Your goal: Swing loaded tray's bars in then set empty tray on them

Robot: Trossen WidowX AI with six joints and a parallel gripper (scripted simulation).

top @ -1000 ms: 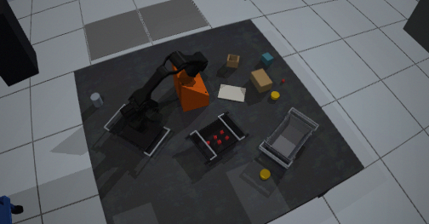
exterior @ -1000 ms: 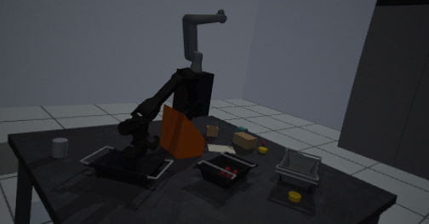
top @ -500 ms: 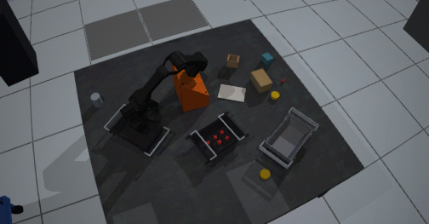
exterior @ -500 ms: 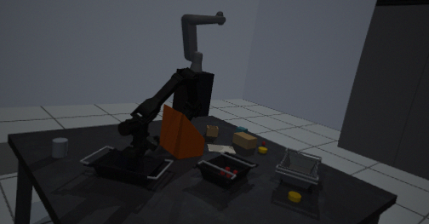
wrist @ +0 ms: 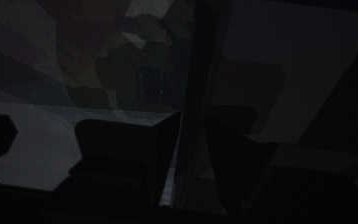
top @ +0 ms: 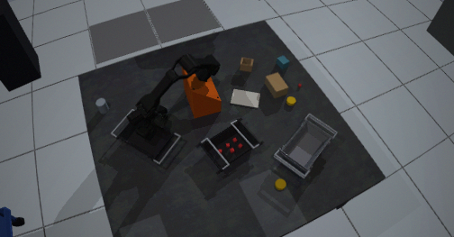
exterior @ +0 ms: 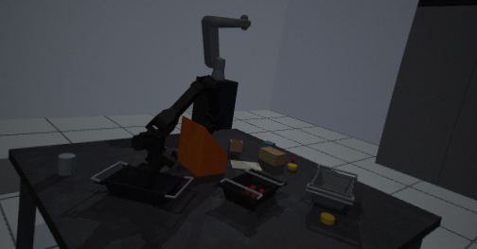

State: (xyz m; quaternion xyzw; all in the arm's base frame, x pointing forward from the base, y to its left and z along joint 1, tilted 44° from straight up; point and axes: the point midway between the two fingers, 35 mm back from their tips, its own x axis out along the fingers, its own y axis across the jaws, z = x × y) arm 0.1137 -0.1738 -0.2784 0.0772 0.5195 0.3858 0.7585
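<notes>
Right now the black tray is 60 mm to the right of my gripper tip, 30 mm ahead of it and 30 mm above it. Also, from my gripper tip: pale block (520 mm to the left, 40 mm ahead, 10 mm below); grey cylinder (270 mm behind, 200 mm to the right, 20 mm above); tan box (700 mm to the left, 60 mm ahead, 20 mm above).
</notes>
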